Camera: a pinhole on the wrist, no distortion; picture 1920 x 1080 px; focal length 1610.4 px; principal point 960.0 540.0 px. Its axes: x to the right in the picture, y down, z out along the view. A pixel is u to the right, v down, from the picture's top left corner.
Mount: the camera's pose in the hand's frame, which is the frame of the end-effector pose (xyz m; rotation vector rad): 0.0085 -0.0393 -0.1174 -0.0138 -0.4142 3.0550
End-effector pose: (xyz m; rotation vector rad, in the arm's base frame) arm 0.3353 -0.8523 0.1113 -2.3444 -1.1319 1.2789
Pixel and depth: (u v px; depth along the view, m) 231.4 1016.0 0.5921
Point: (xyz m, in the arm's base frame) -0.1042 -0.4701 -0.0813
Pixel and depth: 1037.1 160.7 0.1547
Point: 0.2793 -0.8278 0.1105
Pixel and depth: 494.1 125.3 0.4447
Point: 0.0780 -0.7666 -0.1433
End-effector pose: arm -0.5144 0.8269 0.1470 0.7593 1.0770 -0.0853
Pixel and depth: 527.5 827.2 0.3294
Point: -0.4084 0.6012 0.0237
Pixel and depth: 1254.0 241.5 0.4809
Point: -0.3049 0.5254 0.2675
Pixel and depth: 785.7 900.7 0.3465
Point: -0.4338 0.5645 0.0591
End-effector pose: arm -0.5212 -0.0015 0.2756 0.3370 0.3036 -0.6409
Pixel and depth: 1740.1 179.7 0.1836
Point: -0.5979 -0.0191 0.3605
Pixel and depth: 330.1 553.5 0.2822
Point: -0.4853 -0.2151 0.3459
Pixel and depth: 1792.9 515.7 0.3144
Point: -0.6782 -0.0731 0.4809
